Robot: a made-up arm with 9 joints. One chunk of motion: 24 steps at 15 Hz.
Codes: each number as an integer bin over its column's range. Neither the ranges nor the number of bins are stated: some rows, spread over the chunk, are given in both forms.
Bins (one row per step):
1: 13 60 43 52 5 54 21 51 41
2: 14 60 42 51 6 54 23 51 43
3: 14 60 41 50 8 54 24 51 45
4: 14 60 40 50 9 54 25 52 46
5: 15 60 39 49 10 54 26 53 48
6: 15 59 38 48 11 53 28 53 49
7: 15 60 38 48 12 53 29 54 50
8: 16 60 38 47 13 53 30 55 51
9: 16 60 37 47 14 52 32 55 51
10: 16 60 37 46 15 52 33 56 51
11: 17 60 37 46 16 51 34 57 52
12: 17 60 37 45 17 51 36 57 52
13: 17 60 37 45 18 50 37 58 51
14: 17 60 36 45 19 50 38 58 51
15: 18 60 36 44 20 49 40 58 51
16: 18 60 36 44 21 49 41 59 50
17: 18 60 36 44 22 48 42 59 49
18: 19 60 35 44 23 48 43 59 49
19: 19 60 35 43 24 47 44 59 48
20: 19 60 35 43 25 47 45 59 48
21: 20 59 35 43 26 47 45 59 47
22: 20 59 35 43 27 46 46 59 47
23: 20 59 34 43 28 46 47 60 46
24: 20 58 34 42 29 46 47 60 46
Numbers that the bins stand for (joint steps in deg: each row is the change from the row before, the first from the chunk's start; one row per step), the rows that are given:
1: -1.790 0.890 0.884 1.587 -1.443 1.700 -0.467 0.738 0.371
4: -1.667 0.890 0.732 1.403 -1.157 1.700 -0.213 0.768 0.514
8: -1.419 0.890 0.630 1.127 -0.871 1.589 0.105 0.859 0.657
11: -1.295 0.890 0.579 1.035 -0.657 1.367 0.359 0.919 0.686
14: -1.295 0.890 0.529 0.943 -0.443 1.256 0.613 0.949 0.657
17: -1.171 0.890 0.529 0.851 -0.229 1.033 0.867 0.979 0.600
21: -0.924 0.854 0.478 0.759 0.057 0.922 1.057 0.979 0.543
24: -0.924 0.817 0.427 0.667 0.271 0.811 1.184 1.010 0.514
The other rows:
2: -1.667 0.890 0.833 1.495 -1.371 1.700 -0.340 0.738 0.429
3: -1.667 0.890 0.783 1.403 -1.229 1.700 -0.276 0.738 0.486
5: -1.543 0.890 0.681 1.311 -1.086 1.700 -0.149 0.798 0.571
6: -1.543 0.854 0.630 1.219 -1.014 1.589 -0.022 0.798 0.600
7: -1.543 0.890 0.630 1.219 -0.943 1.589 0.041 0.829 0.629
9: -1.419 0.890 0.579 1.127 -0.800 1.478 0.232 0.859 0.657
10: -1.419 0.890 0.579 1.035 -0.729 1.478 0.295 0.889 0.657
12: -1.295 0.890 0.579 0.943 -0.586 1.367 0.486 0.919 0.686
13: -1.295 0.890 0.579 0.943 -0.514 1.256 0.549 0.949 0.657
15: -1.171 0.890 0.529 0.851 -0.371 1.144 0.740 0.949 0.657
16: -1.171 0.890 0.529 0.851 -0.300 1.144 0.803 0.979 0.629
18: -1.048 0.890 0.478 0.851 -0.157 1.033 0.930 0.979 0.600
19: -1.048 0.890 0.478 0.759 -0.086 0.922 0.994 0.979 0.571
20: -1.048 0.890 0.478 0.759 -0.014 0.922 1.057 0.979 0.571
22: -0.924 0.854 0.478 0.759 0.129 0.811 1.121 0.979 0.543
23: -0.924 0.854 0.427 0.759 0.200 0.811 1.184 1.010 0.514

